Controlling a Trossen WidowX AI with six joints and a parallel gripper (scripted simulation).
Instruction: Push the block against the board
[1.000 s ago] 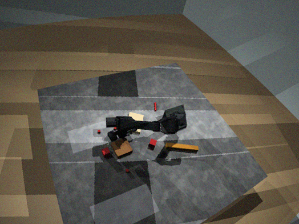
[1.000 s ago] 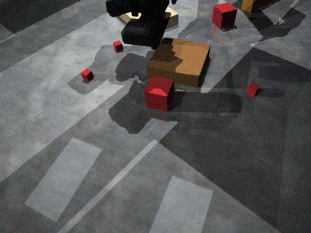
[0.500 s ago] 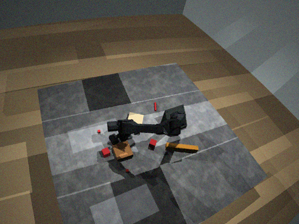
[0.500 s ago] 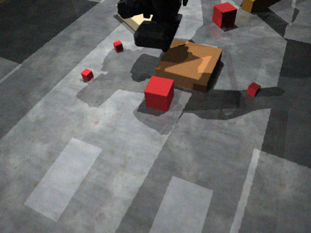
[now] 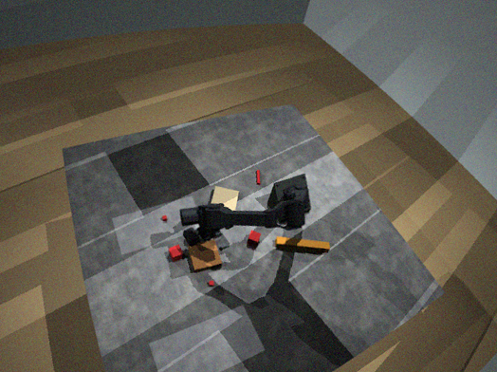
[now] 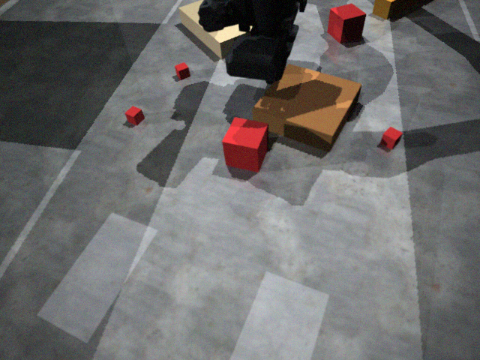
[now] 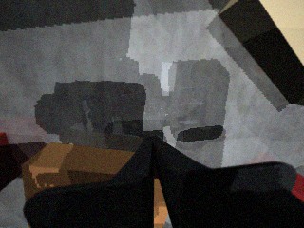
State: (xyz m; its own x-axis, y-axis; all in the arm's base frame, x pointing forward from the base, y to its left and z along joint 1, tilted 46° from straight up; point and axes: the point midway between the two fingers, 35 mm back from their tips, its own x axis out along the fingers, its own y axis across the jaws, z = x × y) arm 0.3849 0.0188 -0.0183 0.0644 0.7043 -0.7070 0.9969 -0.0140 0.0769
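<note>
Now: the brown square block 4 cm ahead of my gripper tip, 6 cm to the left of it and 1 cm above it. From my gripper tip the other things lie so: red stick (36 cm behind, 19 cm to the right); long orange bar (33 cm behind, 19 cm to the left, 1 cm above); cream rectangular board (14 cm behind, 12 cm to the right, 1 cm above).
</note>
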